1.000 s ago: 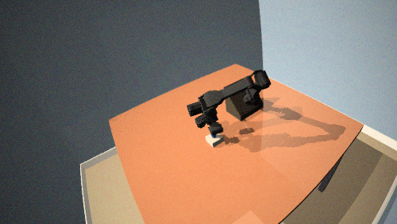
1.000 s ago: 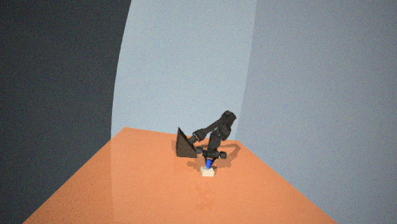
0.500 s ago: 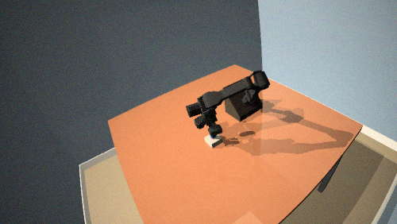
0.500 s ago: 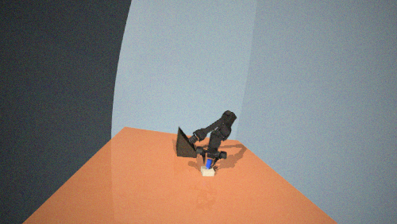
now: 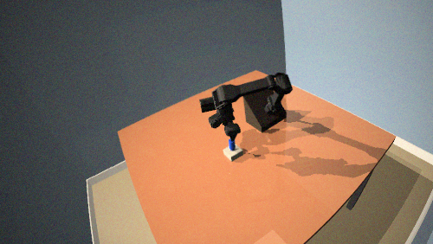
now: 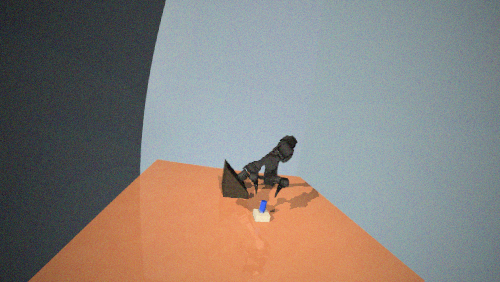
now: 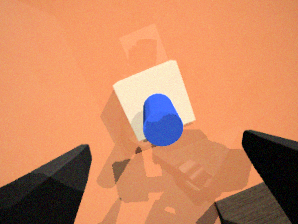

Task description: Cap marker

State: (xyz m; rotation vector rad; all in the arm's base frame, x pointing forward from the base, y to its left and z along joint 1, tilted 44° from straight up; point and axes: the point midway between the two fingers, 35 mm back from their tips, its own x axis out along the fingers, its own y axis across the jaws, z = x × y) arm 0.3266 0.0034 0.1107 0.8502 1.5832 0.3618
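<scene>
My gripper tip is now 6 cm above the blue cap.
</scene>
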